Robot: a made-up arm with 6 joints.
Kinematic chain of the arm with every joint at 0, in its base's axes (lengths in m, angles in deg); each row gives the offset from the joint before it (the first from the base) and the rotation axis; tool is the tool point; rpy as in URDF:
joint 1: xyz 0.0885 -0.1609 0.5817 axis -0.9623 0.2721 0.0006
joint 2: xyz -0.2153 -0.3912 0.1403 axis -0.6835 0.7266 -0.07
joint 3: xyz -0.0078 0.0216 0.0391 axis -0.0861 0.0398 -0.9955
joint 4: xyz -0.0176 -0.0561 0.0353 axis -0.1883 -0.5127 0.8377
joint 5: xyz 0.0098 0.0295 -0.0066 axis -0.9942 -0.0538 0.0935
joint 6: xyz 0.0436 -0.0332 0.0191 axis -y
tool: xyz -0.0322 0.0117 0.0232 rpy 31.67 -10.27 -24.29
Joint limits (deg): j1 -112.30..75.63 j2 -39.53..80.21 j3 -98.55..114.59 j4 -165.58..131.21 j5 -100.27..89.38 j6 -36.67..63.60
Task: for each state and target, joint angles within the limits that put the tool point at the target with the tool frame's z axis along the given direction. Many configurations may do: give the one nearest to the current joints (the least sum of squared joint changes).
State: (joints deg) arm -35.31 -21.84 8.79 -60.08 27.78 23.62
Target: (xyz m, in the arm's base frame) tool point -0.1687 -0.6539 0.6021 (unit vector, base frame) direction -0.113 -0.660 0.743
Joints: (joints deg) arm -25.89 6.74 48.31 -50.91 16.76 -20.47
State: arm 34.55 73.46 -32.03 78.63 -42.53 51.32
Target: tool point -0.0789 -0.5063 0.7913 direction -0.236 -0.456 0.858
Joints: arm 5.43 76.05 -5.09 37.32 -46.18 58.00
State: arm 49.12 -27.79 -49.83 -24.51 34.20 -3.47
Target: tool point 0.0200 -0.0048 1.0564 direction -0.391 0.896 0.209
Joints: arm 75.14 -16.52 -48.87 -25.96 67.00 -2.46
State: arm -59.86 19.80 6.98 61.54 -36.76 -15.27
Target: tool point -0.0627 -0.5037 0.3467 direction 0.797 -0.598 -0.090
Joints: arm -59.71 57.08 3.87 77.79 -67.44 -8.73
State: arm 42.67 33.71 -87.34 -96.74 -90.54 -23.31
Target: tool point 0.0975 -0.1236 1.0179 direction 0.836 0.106 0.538
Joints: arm 71.17 21.72 -94.99 -91.56 -39.27 -18.93
